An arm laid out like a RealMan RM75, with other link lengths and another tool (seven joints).
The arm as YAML. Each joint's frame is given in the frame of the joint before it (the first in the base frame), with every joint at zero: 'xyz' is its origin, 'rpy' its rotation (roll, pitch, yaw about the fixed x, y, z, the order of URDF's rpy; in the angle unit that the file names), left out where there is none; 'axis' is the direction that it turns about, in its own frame. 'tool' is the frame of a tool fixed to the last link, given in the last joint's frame.
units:
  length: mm
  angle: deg
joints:
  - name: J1
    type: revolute
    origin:
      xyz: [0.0, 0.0, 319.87]
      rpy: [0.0, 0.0, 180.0]
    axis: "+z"
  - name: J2
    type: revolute
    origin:
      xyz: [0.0, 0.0, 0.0]
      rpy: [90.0, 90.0, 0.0]
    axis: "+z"
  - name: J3
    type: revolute
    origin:
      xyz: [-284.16, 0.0, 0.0]
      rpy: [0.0, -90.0, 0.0]
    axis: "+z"
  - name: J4
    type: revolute
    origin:
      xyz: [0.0, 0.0, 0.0]
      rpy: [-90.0, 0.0, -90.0]
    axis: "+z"
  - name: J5
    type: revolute
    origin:
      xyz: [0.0, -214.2, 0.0]
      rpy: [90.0, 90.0, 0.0]
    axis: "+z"
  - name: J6
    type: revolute
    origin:
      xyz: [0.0, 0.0, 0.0]
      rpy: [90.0, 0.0, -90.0]
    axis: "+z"
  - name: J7
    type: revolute
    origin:
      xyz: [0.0, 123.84, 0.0]
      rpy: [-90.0, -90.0, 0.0]
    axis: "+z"
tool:
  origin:
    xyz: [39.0, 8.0, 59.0]
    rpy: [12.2, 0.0, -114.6]
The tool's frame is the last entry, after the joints.
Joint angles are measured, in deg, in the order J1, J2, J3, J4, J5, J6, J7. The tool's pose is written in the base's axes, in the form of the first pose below.
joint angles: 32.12, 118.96, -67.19, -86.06, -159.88, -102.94, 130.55
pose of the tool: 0.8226 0.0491 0.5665 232.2; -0.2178 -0.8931 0.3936 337.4; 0.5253 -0.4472 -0.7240 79.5; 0 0 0 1
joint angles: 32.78, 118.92, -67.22, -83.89, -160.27, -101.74, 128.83
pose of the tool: 0.8213 0.0667 0.5666 235.9; -0.1942 -0.9011 0.3877 340.3; 0.5364 -0.4284 -0.7271 76.0; 0 0 0 1
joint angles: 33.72, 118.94, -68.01, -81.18, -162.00, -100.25, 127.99
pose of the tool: 0.8042 0.0838 0.5884 241.8; -0.1812 -0.9083 0.3770 344.0; 0.5661 -0.4099 -0.7152 70.9; 0 0 0 1
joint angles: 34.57, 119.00, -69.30, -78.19, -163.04, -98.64, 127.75
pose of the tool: 0.7902 0.0931 0.6057 246.6; -0.1681 -0.9175 0.3604 346.3; 0.5893 -0.3866 -0.7094 62.8; 0 0 0 1
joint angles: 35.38, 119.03, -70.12, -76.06, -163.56, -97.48, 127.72
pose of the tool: 0.7826 0.1001 0.6144 248.4; -0.1579 -0.9228 0.3515 348.7; 0.6021 -0.3721 -0.7064 57.1; 0 0 0 1
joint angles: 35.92, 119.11, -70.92, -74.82, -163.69, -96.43, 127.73
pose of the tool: 0.7800 0.1114 0.6158 248.1; -0.1454 -0.9248 0.3515 351.0; 0.6086 -0.3637 -0.7052 52.4; 0 0 0 1
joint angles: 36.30, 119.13, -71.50, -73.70, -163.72, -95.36, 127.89
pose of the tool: 0.7785 0.1174 0.6165 248.5; -0.1401 -0.9250 0.3531 353.2; 0.6118 -0.3613 -0.7037 48.6; 0 0 0 1
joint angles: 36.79, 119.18, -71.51, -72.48, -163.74, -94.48, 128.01
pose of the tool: 0.7794 0.1162 0.6157 248.7; -0.1410 -0.9249 0.3530 355.6; 0.6105 -0.3619 -0.7045 45.6; 0 0 0 1
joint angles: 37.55, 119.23, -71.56, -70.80, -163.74, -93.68, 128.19
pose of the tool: 0.7795 0.1120 0.6163 248.6; -0.1411 -0.9272 0.3470 357.8; 0.6103 -0.3575 -0.7069 41.6; 0 0 0 1
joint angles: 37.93, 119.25, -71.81, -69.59, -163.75, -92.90, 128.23
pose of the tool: 0.7784 0.1120 0.6176 249.6; -0.1390 -0.9287 0.3437 359.0; 0.6121 -0.3534 -0.7074 38.4; 0 0 0 1
